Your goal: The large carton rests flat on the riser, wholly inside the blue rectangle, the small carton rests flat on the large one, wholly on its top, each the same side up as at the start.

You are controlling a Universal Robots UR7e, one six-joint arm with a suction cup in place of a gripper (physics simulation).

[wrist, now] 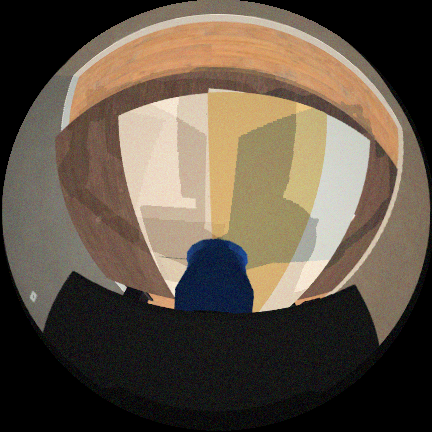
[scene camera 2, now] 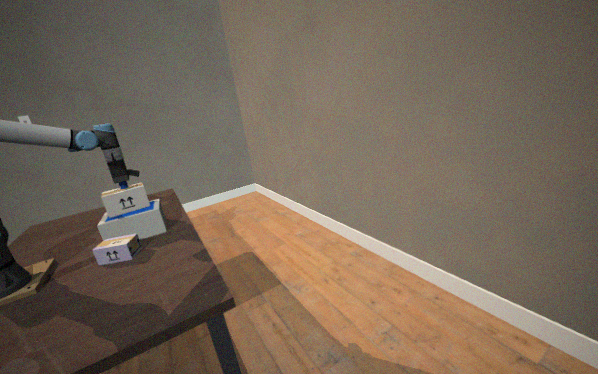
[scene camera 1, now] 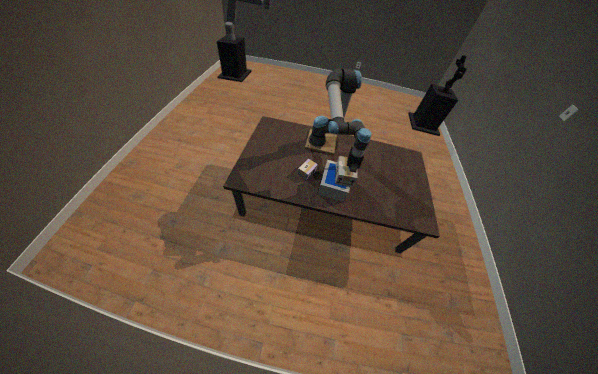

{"suction cup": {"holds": "large carton"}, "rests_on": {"small carton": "table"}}
